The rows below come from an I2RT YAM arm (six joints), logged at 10 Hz.
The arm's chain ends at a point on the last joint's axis. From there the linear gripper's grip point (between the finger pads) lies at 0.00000 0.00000 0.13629 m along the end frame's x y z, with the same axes.
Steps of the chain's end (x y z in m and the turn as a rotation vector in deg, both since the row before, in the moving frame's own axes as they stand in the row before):
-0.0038, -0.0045, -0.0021, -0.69, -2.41, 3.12
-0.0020, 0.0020, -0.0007, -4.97, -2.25, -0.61
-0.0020, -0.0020, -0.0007, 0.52, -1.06, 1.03
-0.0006, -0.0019, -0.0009, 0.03, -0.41, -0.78
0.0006, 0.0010, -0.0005, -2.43, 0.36, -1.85
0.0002, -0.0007, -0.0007, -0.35, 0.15, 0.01
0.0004, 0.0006, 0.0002, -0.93, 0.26, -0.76
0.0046, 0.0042, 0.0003, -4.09, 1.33, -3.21
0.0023, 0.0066, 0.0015, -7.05, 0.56, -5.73
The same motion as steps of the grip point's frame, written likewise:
-0.0096, -0.0030, -0.0022, -0.69, -2.41, 3.12
-0.0073, 0.0138, -0.0013, -4.97, -2.25, -0.61
-0.0045, -0.0033, -0.0007, 0.52, -1.06, 1.03
-0.0016, -0.0020, -0.0009, 0.03, -0.41, -0.78
0.0015, 0.0068, -0.0006, -2.43, 0.36, -1.85
0.0006, 0.0001, -0.0007, -0.35, 0.15, 0.01
0.0010, 0.0028, 0.0002, -0.93, 0.26, -0.76
0.0080, 0.0138, -0.0001, -4.09, 1.33, -3.21
0.0045, 0.0232, 0.0005, -7.05, 0.56, -5.73

